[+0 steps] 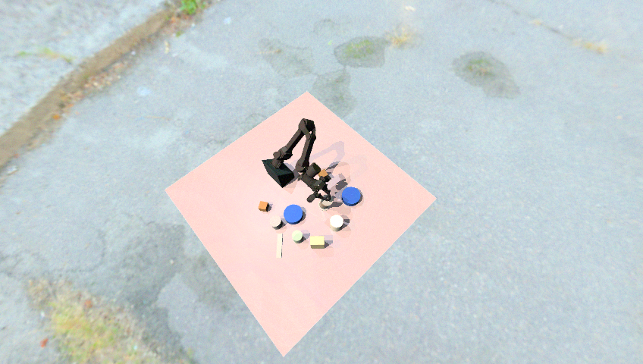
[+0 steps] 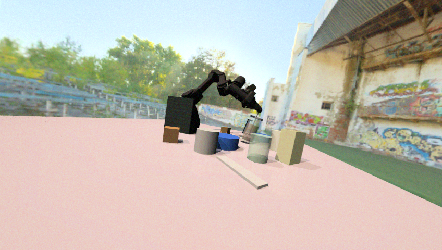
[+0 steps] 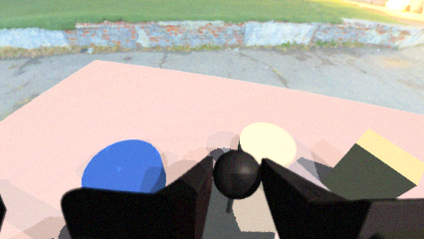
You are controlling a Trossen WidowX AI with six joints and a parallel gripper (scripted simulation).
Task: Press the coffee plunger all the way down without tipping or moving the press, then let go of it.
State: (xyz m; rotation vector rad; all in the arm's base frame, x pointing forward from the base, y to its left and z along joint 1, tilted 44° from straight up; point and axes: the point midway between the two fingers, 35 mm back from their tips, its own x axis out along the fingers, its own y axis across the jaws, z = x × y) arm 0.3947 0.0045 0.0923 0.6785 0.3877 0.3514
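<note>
My gripper tip is 9 cm above the coffee press, 3 cm past it and 1 cm to the right of it. Round my gripper tip: flat plank 38 cm to the right, 18 cm below, 4 cm behind.
</note>
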